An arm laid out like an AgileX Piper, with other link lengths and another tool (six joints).
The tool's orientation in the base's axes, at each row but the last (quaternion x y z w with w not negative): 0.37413 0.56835 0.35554 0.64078; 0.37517 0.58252 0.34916 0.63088; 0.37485 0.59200 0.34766 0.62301; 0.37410 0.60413 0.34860 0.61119; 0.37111 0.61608 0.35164 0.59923; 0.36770 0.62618 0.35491 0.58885
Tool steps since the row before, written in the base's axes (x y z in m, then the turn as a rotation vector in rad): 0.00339 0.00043 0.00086 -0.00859 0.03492 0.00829; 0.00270 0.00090 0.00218 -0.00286 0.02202 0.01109; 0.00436 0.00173 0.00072 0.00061 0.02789 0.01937; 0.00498 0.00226 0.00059 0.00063 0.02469 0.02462; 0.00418 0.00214 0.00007 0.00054 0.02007 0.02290; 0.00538 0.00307 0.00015 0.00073 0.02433 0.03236
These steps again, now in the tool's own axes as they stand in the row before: 0.00032 0.00086 0.00340 0.02606 0.02390 -0.01056; -0.00003 0.00234 0.00272 0.01386 0.02022 -0.00388; 0.00142 0.00150 0.00427 0.01526 0.03034 -0.00059; 0.00184 0.00173 0.00489 0.00994 0.03342 -0.00050; 0.00182 0.00123 0.00415 0.00670 0.02970 -0.00048; 0.00243 0.00183 0.00540 0.00593 0.04005 -0.00076
